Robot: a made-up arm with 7 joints.
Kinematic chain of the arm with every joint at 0, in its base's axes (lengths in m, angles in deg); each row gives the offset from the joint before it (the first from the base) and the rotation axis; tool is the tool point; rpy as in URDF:
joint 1: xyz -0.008 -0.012 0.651 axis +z
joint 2: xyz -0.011 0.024 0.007 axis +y
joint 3: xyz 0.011 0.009 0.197 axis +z
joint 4: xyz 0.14 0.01 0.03 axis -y
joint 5: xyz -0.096 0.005 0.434 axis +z
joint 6: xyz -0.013 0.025 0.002 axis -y
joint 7: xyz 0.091 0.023 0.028 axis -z
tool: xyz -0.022 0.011 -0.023 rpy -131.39 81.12 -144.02
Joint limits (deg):
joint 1: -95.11..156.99
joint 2: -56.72..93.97
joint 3: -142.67..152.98
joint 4: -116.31..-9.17
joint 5: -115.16..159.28
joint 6: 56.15..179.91
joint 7: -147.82..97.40
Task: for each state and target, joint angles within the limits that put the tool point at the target. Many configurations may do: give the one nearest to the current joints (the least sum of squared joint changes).
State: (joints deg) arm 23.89 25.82 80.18 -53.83 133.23 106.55 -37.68
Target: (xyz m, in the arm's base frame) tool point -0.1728 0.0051 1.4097
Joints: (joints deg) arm 54.47 -15.92 51.70 -16.36 124.27 95.34 -31.44
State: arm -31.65 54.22 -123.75 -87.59 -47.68 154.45 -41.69
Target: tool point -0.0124 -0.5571 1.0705
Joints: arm -23.85 58.30 -124.18 -81.67 -46.84 155.48 -41.88
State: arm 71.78 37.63 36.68 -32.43 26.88 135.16 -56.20
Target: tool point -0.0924 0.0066 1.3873
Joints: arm 76.57 -2.41 40.36 -10.53 22.98 139.05 -54.43
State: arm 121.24 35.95 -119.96 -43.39 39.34 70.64 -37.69
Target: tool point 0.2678 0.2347 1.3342
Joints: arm 114.12 21.75 -116.16 -47.05 47.14 87.15 -22.17
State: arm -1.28 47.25 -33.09 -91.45 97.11 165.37 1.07
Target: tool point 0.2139 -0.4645 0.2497
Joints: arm -19.42 73.61 -31.76 -105.91 98.26 160.92 1.19
